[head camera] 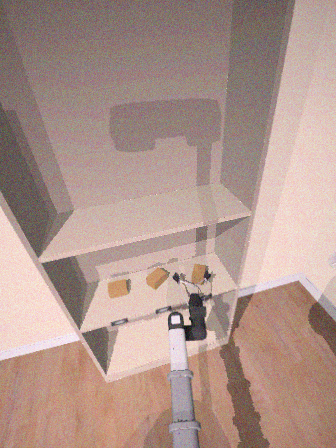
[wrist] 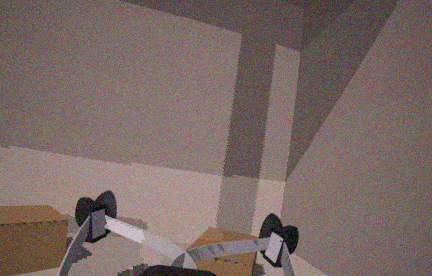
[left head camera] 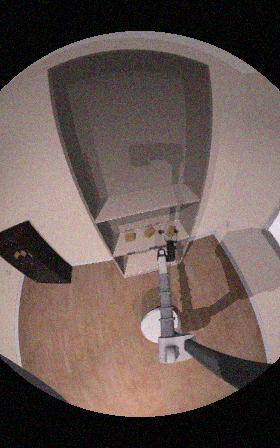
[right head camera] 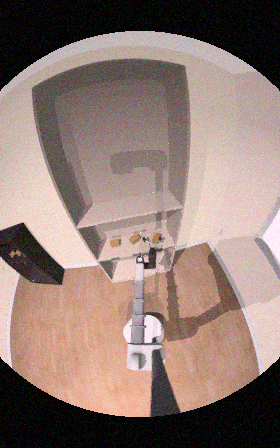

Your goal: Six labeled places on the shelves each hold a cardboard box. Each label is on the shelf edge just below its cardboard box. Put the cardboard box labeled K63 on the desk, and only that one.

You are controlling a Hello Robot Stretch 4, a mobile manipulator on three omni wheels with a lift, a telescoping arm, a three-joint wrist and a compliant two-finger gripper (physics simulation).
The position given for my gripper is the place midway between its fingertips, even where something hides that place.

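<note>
My gripper (wrist: pixel 189 220), visible. Pale bookcase (wrist: pixel 193 121), visible too.
</note>
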